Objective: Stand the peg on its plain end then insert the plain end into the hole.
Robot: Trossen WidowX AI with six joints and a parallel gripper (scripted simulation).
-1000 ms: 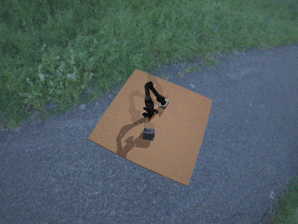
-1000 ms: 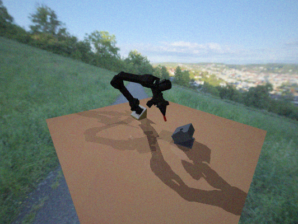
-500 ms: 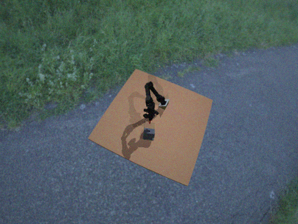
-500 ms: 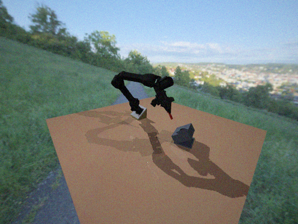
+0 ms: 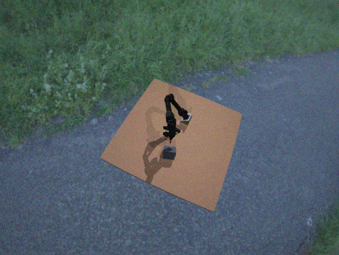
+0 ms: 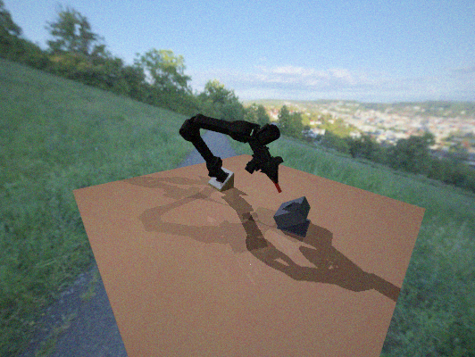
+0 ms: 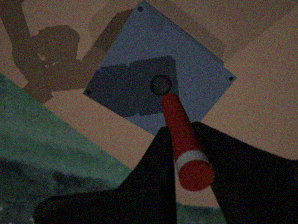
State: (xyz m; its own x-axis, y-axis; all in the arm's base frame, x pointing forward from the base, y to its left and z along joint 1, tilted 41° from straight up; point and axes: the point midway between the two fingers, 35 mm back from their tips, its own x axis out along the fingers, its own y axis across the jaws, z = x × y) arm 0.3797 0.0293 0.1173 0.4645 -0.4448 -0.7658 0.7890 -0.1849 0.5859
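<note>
Now: the dark sloped panel 11 cm below my gripper tip, 8 cm ahead of it and 3 cm to the left of it. The rest, counted from my gripper tip: red peg (1 cm behind, 1 cm above).
</note>
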